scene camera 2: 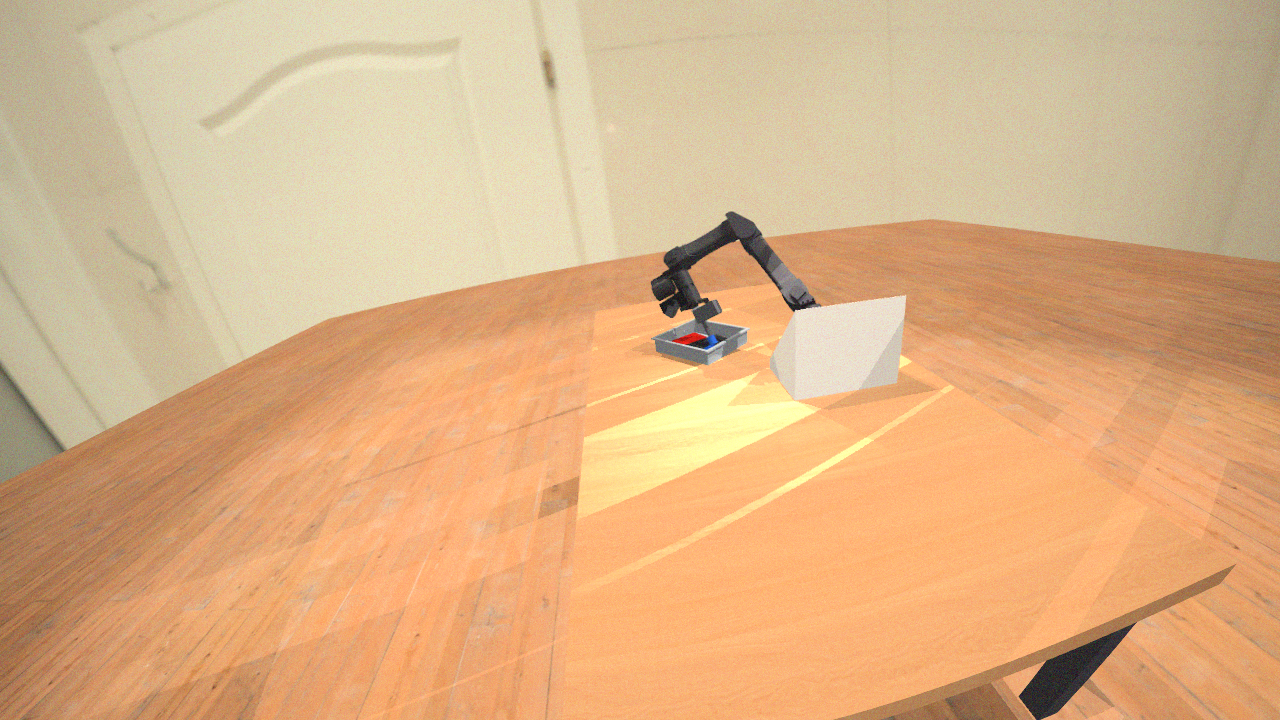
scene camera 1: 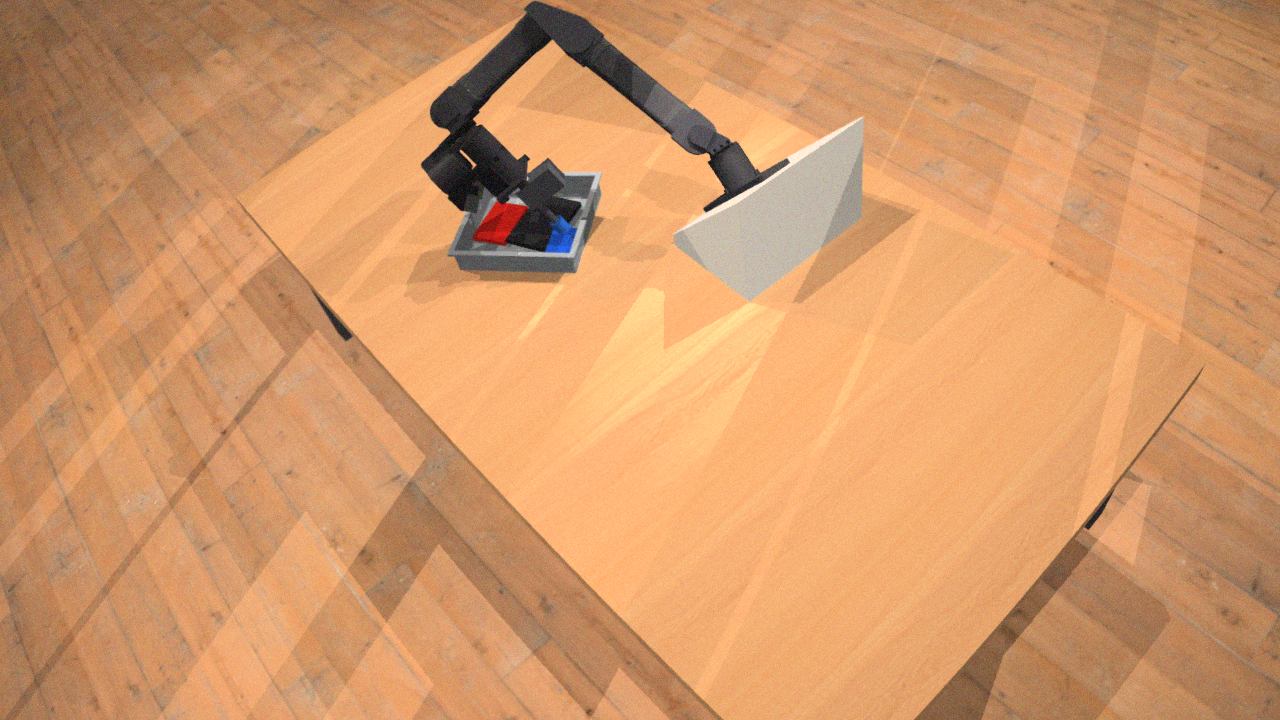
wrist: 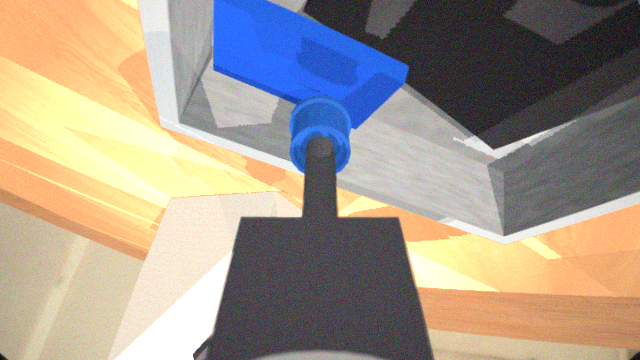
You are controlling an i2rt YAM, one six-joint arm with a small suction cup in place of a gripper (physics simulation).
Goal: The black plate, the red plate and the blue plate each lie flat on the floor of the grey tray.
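The grey tray holds the three plates. The blue plate is at the tray's near right in scene camera 1. The black plate is in the middle, partly hidden by the arm. The red plate is on its left and does not show in the wrist view. I cannot tell whether the plates overlap or lie fully flat. My suction cup is open, holding nothing, inside the tray at the blue plate's edge; contact is unclear.
A white wedge-shaped block stands on the wooden table, between the arm's base and the table's middle. The tray's raised walls surround the cup and plates. The arm arches over from its base to the tray.
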